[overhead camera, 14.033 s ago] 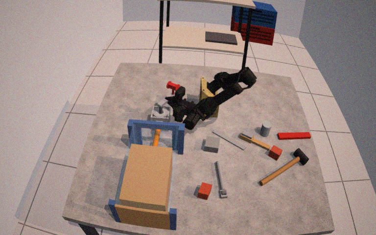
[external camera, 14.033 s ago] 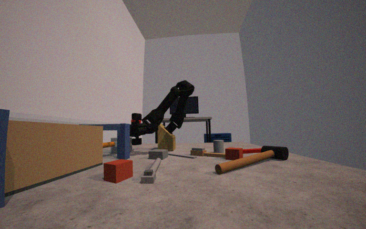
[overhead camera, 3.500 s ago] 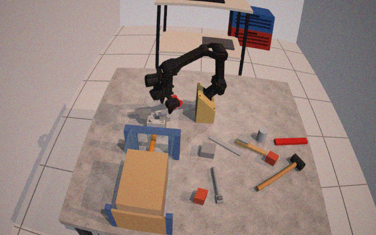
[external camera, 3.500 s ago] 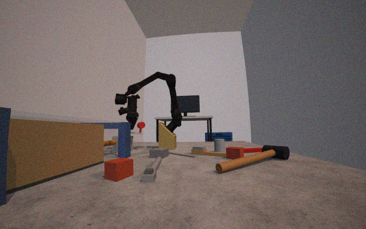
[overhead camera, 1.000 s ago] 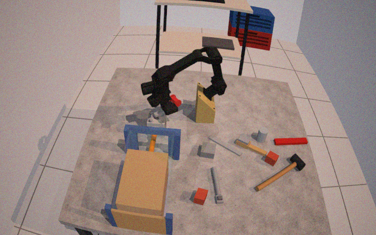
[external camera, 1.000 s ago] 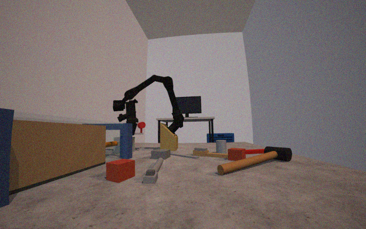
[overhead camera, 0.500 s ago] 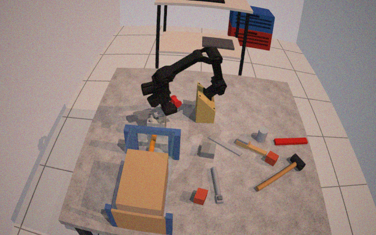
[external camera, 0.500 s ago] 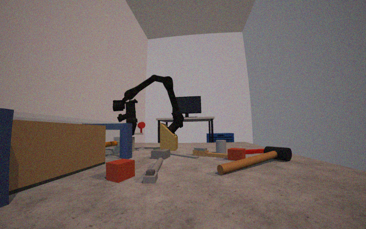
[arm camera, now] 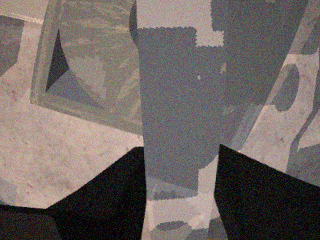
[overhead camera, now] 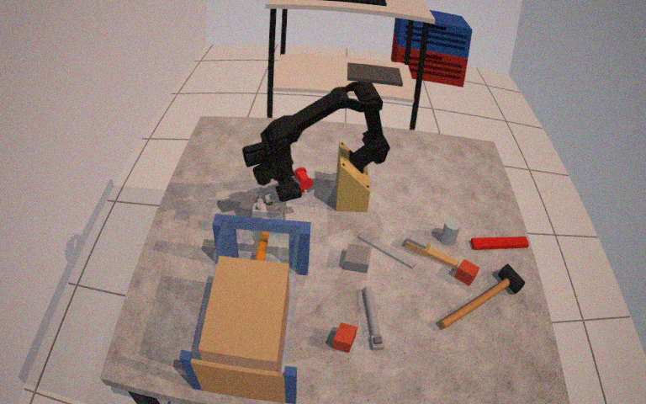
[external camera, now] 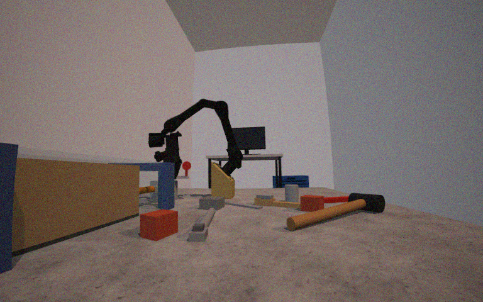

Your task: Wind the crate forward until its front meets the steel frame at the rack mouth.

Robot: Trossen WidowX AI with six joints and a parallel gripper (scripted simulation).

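The red knob is 20 mm behind my gripper tip, 50 mm to the left of it and 50 mm above it. Round my gripper tip: grey winch: 50 mm to the right, 60 mm below; then grey crank arm: 10 mm to the left, 20 mm above; then blue frame: 180 mm ahead, 40 mm to the right, 10 mm above.
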